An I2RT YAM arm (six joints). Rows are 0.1 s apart.
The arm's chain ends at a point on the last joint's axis. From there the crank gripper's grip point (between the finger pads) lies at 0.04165 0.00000 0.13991 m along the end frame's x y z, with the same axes.
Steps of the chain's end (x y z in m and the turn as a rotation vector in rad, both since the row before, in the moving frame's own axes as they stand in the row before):
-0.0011, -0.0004, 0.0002, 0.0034, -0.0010, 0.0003
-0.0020, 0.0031, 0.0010, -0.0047, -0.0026, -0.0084
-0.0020, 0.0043, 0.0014, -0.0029, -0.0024, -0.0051
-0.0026, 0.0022, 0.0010, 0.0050, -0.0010, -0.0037
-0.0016, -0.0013, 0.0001, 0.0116, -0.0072, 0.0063
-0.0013, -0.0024, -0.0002, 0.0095, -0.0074, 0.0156
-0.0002, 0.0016, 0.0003, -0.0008, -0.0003, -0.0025
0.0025, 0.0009, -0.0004, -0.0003, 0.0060, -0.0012
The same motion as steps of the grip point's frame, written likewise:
-0.0012, -0.0009, 0.0002, 0.0034, -0.0010, 0.0003
-0.0024, 0.0034, 0.0011, -0.0047, -0.0026, -0.0084
-0.0023, 0.0045, 0.0015, -0.0029, -0.0024, -0.0051
-0.0027, 0.0013, 0.0010, 0.0050, -0.0010, -0.0037
-0.0026, -0.0027, 0.0004, 0.0116, -0.0072, 0.0063
-0.0023, -0.0031, 0.0001, 0.0095, -0.0074, 0.0156
-0.0002, 0.0016, 0.0003, -0.0008, -0.0003, -0.0025
0.0033, 0.0009, -0.0007, -0.0003, 0.0060, -0.0012

